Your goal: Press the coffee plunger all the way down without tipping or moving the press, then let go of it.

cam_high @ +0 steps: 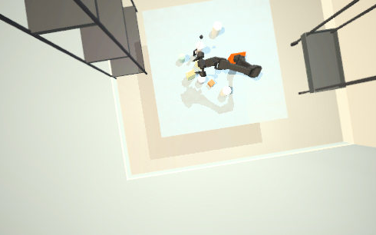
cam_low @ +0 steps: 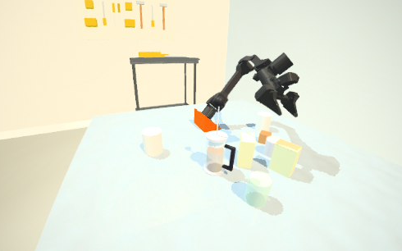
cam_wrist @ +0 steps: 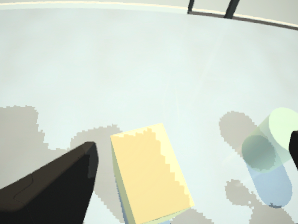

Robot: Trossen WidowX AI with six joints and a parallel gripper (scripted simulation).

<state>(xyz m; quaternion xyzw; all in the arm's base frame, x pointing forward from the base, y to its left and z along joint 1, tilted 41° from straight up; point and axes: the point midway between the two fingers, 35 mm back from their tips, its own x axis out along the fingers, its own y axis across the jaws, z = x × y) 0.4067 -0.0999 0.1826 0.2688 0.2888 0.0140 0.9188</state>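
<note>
Right now my gripper tip is 20 cm to the left of the coffee press, 10 cm past it and 9 cm above it. From my gripper tip the other things lie so: orange block (19 cm below, 16 cm behind, 13 cm to the left).
</note>
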